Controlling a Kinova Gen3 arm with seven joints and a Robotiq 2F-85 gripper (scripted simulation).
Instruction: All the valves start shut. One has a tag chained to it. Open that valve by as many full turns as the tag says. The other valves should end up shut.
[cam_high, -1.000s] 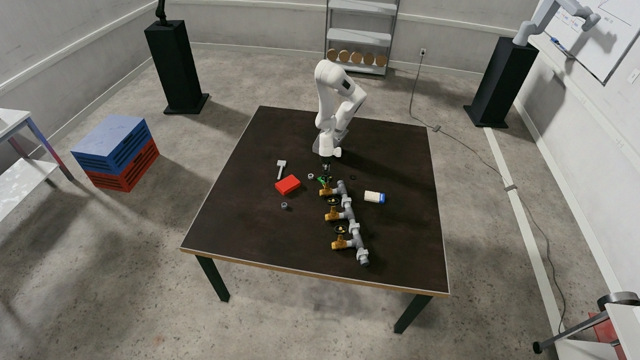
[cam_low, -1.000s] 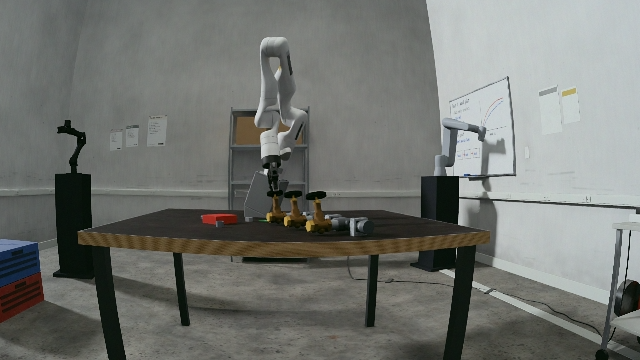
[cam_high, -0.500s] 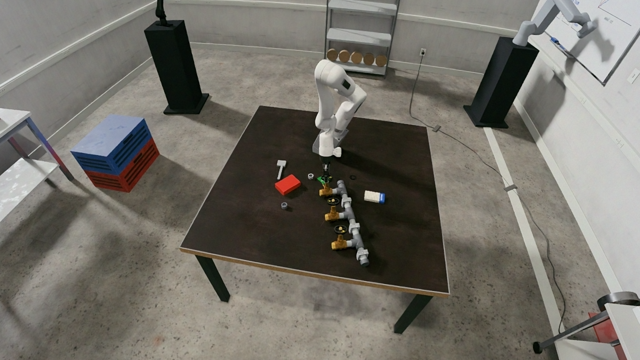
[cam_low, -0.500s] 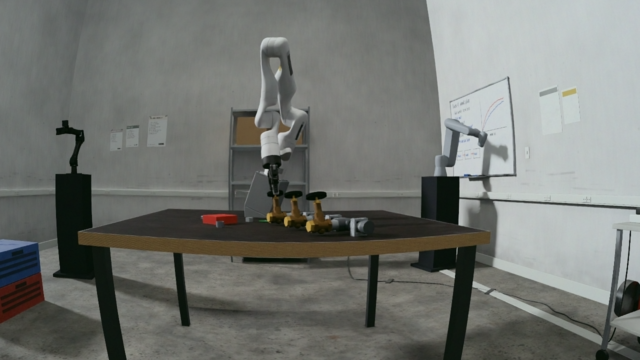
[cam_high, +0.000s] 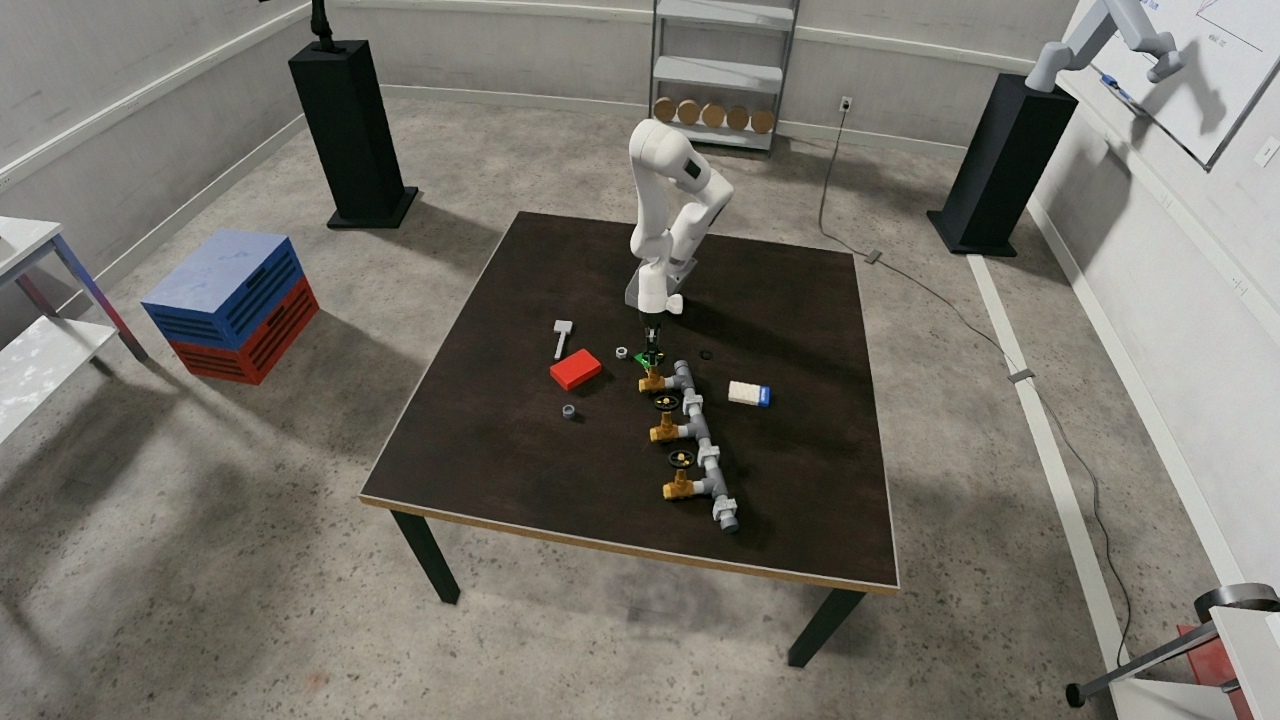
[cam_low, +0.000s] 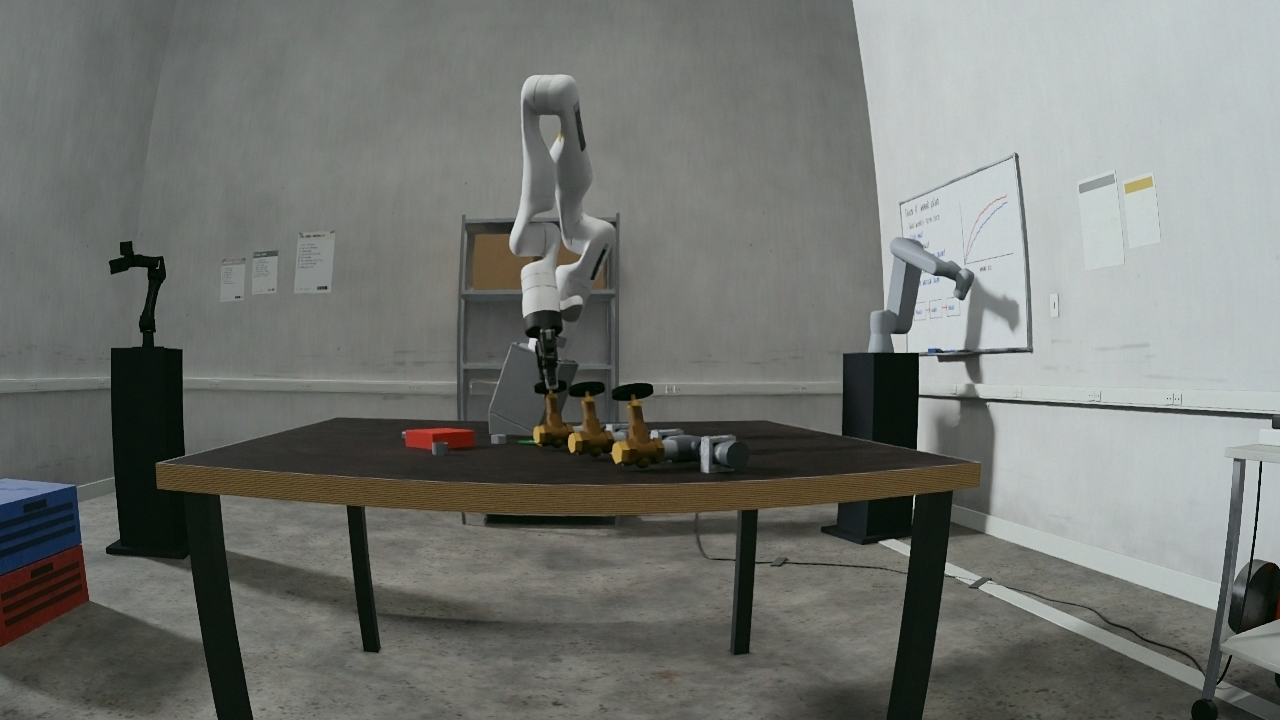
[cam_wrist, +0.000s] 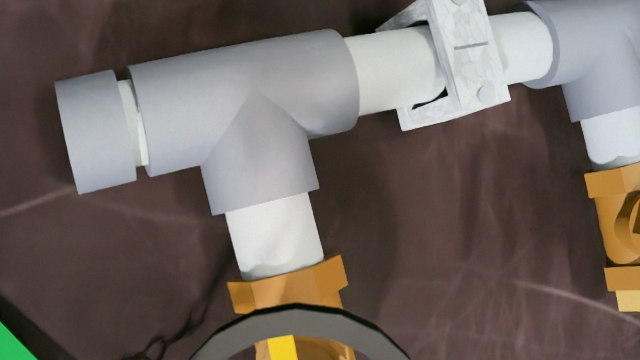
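My gripper is now 9 cm past the green tag, 2 cm to the left of it and 11 cm above it. Also, from my hand: white-and-blue box: 4 cm ahead, 27 cm to the left, 11 cm below; red block: 3 cm behind, 22 cm to the right, 10 cm below; small grey ring: 12 cm ahead, 22 cm to the right, 11 cm below.
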